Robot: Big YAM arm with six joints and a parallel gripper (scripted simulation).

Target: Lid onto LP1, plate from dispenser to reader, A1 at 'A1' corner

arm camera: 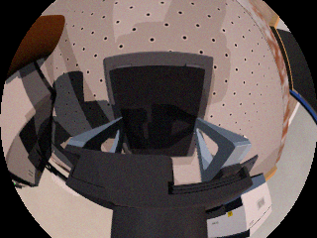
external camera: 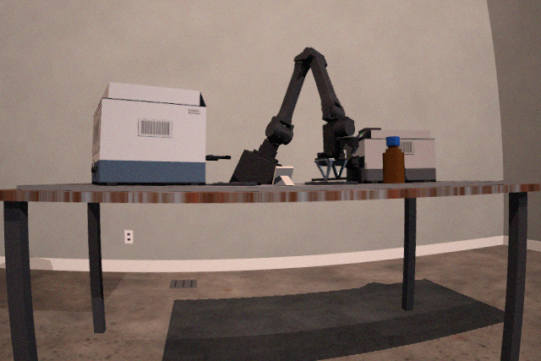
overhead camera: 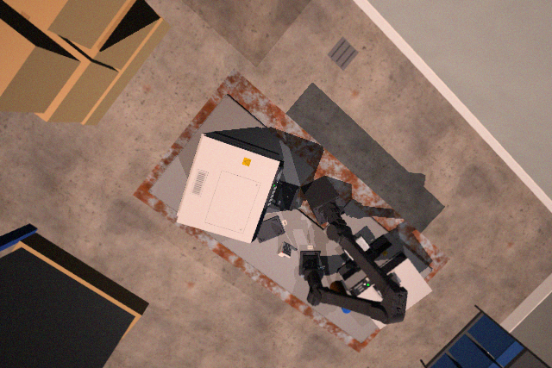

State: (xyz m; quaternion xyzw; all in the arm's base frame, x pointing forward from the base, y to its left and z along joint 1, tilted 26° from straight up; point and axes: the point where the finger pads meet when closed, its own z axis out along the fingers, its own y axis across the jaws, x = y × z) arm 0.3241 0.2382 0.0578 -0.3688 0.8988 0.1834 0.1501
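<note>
My hand is 29 cm past the white well plate, 6 cm to the right of it and 7 cm below it. Round my hand: brown capped bottle 2 cm behind, 25 cm to the left, 9 cm above; plate lid 1 cm below.
</note>
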